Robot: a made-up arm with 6 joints.
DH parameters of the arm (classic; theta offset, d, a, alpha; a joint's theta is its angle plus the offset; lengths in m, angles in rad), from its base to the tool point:
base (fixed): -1.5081 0 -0.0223 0
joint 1: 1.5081 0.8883 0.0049 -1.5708
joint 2: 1.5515 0 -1.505 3.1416
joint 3: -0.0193 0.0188 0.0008 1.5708
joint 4: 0 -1.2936 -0.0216 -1.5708
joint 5: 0 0.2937 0.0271 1.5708
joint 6: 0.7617 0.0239 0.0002 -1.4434
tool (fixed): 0.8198 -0.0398 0 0
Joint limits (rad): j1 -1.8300..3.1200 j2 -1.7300..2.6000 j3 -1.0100..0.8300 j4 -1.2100..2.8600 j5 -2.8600..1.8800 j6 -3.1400..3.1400
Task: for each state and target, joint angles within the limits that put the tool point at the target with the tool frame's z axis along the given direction. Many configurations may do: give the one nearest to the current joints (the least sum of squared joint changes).
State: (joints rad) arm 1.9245 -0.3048 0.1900 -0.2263 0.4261 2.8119
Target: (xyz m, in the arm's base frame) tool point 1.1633 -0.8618 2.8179 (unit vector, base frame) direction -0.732 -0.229 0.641
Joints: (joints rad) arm 2.2571 -1.1103 0.5038 0.0235 1.3124 3.1400
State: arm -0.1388 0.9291 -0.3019 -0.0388 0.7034 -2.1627
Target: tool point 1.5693 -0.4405 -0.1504 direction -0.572 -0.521 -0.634
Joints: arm -0.1120 1.4345 -0.1010 0.2379 0.8969 -1.8732
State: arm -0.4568 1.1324 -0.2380 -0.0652 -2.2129 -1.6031
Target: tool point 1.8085 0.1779 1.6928 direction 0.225 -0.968 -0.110
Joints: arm 0.2395 0.4515 0.0095 -0.2452 -2.3324 -0.8323
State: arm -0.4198 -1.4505 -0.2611 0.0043 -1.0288 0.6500
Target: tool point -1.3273 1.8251 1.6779 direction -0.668 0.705 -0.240
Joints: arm -1.0722 -1.6957 0.5181 0.0327 -0.5288 0.5245
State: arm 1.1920 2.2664 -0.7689 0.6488 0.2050 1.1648
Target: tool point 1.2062 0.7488 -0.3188 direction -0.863 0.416 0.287
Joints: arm 0.6868 1.5277 -0.3379 1.0561 0.0573 1.8123
